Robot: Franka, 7 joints.
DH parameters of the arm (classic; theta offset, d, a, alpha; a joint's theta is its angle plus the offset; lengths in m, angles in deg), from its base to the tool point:
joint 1: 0 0.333 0 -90
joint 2: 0 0 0 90
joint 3: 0 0.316 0.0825 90
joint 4: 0 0 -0.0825 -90
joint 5: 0 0.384 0 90
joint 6: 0 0 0.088 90
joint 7: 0 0.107 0 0
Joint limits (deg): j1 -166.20..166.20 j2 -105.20..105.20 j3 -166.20..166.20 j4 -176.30..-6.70 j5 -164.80..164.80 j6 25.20..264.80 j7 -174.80..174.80
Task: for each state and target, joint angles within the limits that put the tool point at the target. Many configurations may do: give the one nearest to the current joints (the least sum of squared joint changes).
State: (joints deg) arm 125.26 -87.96 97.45 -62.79 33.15 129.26 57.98
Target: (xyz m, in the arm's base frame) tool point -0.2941 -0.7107 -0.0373
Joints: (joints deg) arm 87.12 -105.20 124.30 -35.45 29.14 146.64 57.98
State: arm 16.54 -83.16 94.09 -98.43 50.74 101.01 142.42
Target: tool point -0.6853 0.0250 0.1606
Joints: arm 46.19 -81.32 107.59 -80.65 54.46 99.93 142.42
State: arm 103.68 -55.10 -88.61 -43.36 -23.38 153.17 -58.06
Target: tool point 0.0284 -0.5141 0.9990
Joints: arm 88.22 -39.64 -86.86 -11.82 -24.31 169.27 -58.06
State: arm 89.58 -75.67 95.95 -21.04 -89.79 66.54 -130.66
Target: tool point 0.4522 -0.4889 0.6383
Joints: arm 134.38 -76.23 86.67 -6.70 -98.30 54.70 -130.66
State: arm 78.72 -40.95 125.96 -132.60 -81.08 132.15 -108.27
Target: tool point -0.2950 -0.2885 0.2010
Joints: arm 93.78 -9.90 135.83 -147.99 -79.48 130.12 -108.27
